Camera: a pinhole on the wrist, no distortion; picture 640 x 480 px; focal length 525.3 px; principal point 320.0 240.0 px. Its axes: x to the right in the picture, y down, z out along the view. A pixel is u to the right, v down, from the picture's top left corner.
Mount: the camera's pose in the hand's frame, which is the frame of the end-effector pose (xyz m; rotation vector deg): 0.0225 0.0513 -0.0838 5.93 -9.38 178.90
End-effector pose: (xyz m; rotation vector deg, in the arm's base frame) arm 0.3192 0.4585 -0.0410 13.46 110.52 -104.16
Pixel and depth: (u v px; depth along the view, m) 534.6 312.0 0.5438
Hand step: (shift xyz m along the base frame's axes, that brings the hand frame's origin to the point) 0.2123 -0.4274 0.1406
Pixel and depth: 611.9 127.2 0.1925
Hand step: 0.1201 -0.0942 -0.0343
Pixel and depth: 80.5 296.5 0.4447
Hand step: -0.1652 -0.3846 -0.0756
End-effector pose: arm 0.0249 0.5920 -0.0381 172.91 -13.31 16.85
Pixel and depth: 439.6 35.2 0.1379
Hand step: -0.0024 -0.0962 -0.0514
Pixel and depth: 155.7 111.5 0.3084
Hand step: 0.1620 -0.1369 -0.1825
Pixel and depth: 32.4 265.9 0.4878
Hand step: 0.3848 -0.0629 -0.3094
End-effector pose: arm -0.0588 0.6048 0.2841 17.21 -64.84 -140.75
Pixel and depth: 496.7 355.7 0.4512
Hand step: -0.0673 0.3453 0.1658
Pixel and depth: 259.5 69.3 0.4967
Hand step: -0.2095 0.1391 0.3917
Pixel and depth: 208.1 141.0 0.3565
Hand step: -0.1847 0.0805 0.2341
